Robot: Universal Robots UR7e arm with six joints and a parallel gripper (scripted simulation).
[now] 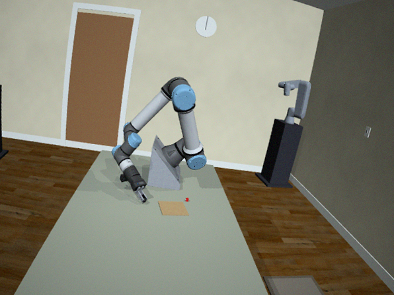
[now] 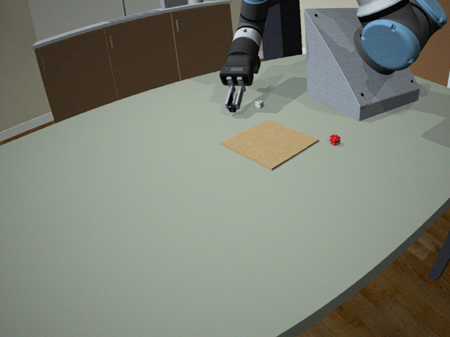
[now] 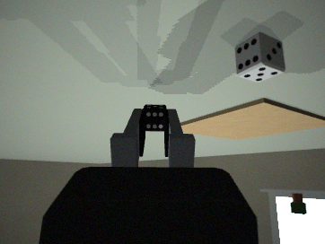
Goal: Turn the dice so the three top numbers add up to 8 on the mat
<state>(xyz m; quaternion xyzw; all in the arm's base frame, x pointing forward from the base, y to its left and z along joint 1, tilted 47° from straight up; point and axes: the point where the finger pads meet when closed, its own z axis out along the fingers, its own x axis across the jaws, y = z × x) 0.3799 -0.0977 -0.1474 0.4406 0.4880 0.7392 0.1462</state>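
Now: the white die 70 mm behind my hand, 30 mm below it and 10 mm to the left of it. From my hand the other things lie so: tan mat (160 mm to the left, 40 mm ahead, 30 mm below); red die (260 mm to the left, 50 mm behind, 30 mm below).
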